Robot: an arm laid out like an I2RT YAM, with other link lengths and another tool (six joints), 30 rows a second.
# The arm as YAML. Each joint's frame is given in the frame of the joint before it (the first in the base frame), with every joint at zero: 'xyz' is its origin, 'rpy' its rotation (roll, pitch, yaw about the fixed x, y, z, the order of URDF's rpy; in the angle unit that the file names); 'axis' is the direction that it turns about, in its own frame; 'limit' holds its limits. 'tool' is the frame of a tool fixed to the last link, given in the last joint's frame.
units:
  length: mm
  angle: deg
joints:
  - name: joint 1
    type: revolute
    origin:
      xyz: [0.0, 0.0, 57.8]
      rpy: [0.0, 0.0, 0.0]
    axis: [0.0, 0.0, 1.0]
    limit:
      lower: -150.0
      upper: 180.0
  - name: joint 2
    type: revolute
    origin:
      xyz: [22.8, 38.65, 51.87]
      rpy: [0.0, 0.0, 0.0]
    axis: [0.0, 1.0, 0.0]
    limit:
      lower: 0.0
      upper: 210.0
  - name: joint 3
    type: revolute
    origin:
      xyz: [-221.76, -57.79, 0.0]
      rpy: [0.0, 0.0, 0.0]
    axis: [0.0, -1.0, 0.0]
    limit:
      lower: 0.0
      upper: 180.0
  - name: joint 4
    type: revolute
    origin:
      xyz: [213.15, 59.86, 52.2]
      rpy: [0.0, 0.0, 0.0]
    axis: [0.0, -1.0, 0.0]
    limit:
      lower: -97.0
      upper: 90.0
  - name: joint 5
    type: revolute
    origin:
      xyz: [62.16, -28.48, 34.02]
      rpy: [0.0, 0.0, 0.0]
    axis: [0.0, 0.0, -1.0]
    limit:
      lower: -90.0
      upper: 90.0
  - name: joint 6
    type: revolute
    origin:
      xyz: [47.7, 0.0, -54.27]
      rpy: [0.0, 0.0, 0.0]
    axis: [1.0, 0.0, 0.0]
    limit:
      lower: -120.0
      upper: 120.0
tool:
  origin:
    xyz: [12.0, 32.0, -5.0]
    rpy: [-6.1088, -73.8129, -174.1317]
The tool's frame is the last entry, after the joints.
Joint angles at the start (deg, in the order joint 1, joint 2, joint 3, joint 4, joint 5, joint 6):
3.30, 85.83, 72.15, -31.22, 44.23, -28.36
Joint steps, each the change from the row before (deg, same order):
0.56, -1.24, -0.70, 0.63, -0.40, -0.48
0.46, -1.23, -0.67, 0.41, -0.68, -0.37
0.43, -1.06, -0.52, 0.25, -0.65, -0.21
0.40, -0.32, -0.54, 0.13, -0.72, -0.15
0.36, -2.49, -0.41, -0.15, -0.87, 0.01
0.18, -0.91, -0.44, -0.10, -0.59, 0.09
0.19, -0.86, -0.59, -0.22, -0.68, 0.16
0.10, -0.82, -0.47, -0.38, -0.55, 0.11
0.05, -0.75, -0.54, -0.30, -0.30, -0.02
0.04, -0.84, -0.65, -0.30, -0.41, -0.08
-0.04, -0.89, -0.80, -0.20, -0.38, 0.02
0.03, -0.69, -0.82, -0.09, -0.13, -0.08
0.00, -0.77, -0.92, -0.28, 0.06, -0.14
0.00, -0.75, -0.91, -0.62, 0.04, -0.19
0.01, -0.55, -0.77, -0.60, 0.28, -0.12
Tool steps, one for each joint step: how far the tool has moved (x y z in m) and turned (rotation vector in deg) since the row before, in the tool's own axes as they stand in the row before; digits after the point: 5 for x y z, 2 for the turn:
0.00131, 0.00040, -0.00459, 0.19, 1.35, 0.11
0.00097, 0.00037, -0.00456, 0.44, 1.28, 0.20
0.00106, 0.00024, -0.00413, 0.45, 1.14, 0.25
-0.00014, -0.00256, -0.00192, 0.93, 0.57, -0.16
0.00247, 0.00525, -0.00886, -0.06, 1.95, 1.14
0.00003, 0.00044, -0.00335, 0.39, 0.65, 0.37
-0.00075, -0.00048, -0.00330, 0.62, 0.49, 0.28
-0.00096, 0.00005, -0.00315, 0.51, 0.31, 0.19
-0.00153, -0.00001, -0.00264, 0.34, 0.11, -0.01
-0.00187, -0.00020, -0.00287, 0.45, 0.14, -0.04
-0.00240, -0.00027, -0.00263, 0.35, 0.07, 0.07
-0.00256, -0.00090, -0.00195, 0.27, -0.07, -0.16
-0.00346, -0.00088, -0.00222, 0.21, -0.33, -0.36
-0.00412, -0.00118, -0.00253, 0.43, -0.56, -0.57
-0.00383, -0.00115, -0.00188, 0.23, -0.69, -0.59

